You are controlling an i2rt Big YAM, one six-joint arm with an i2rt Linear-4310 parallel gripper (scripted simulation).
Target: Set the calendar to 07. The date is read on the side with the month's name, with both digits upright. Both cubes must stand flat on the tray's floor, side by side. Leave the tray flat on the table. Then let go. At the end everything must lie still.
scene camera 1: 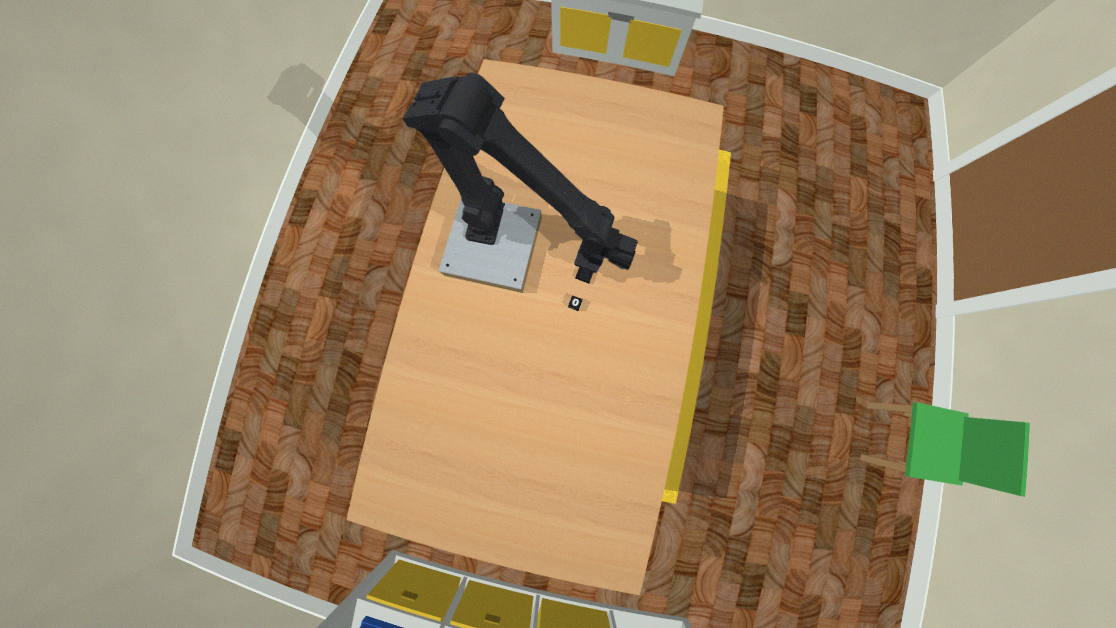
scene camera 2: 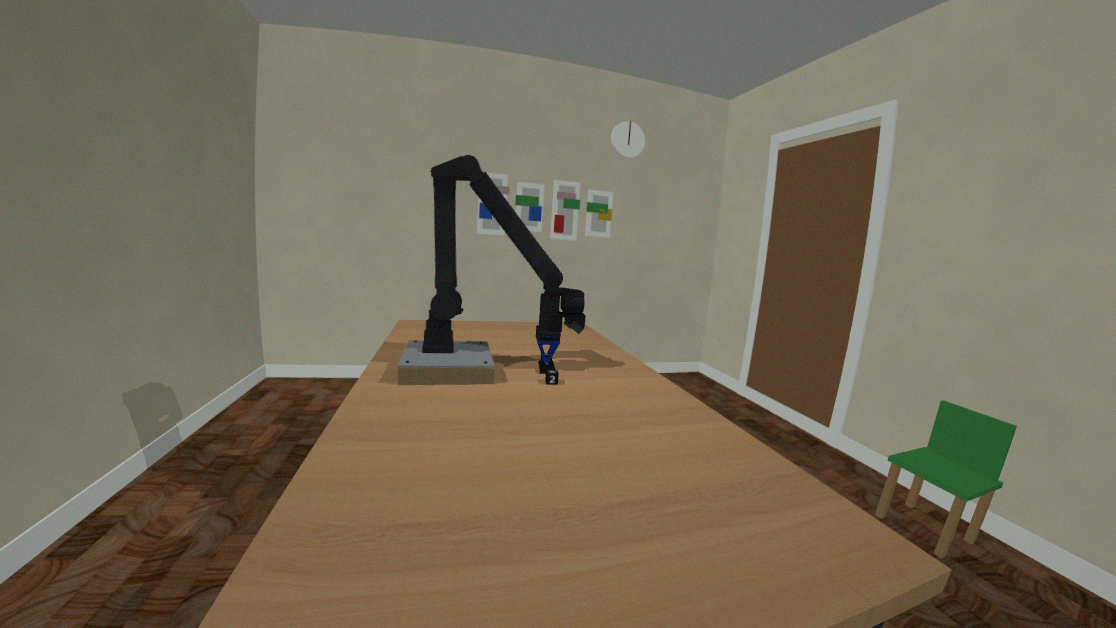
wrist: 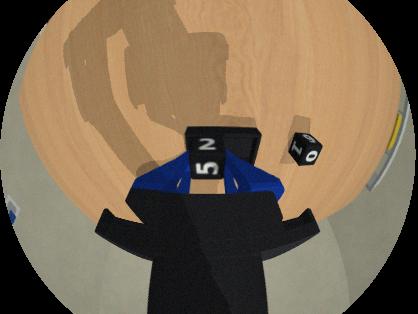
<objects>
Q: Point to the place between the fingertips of the gripper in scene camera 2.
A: At 546,361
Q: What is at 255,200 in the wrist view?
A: The gripper.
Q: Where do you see a black tray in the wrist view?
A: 243,142
</objects>
